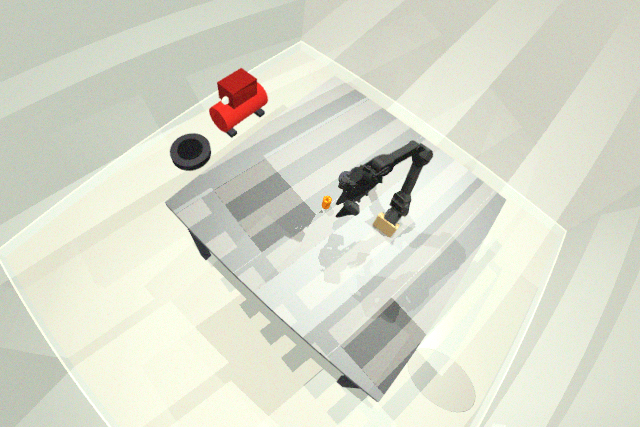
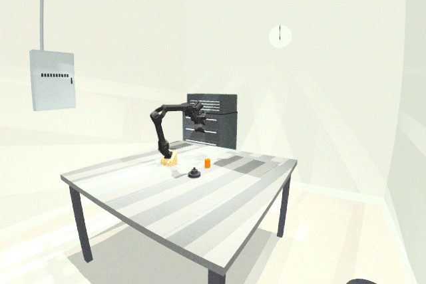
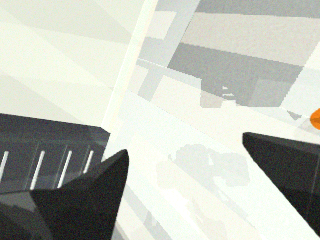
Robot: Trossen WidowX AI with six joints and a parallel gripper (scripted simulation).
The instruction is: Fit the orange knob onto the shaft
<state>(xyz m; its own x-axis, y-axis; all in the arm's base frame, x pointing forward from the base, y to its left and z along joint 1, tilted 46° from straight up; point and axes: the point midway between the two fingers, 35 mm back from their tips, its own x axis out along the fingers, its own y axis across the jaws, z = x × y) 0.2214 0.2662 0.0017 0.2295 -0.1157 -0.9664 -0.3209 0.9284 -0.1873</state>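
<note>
Now: gripper tip 23 cm above the orange knob, 13 cm to the left of it and 9 cm short of it. Round my gripper tip: pedestal: 32 cm to the right, 23 cm below, 8 cm ahead.
</note>
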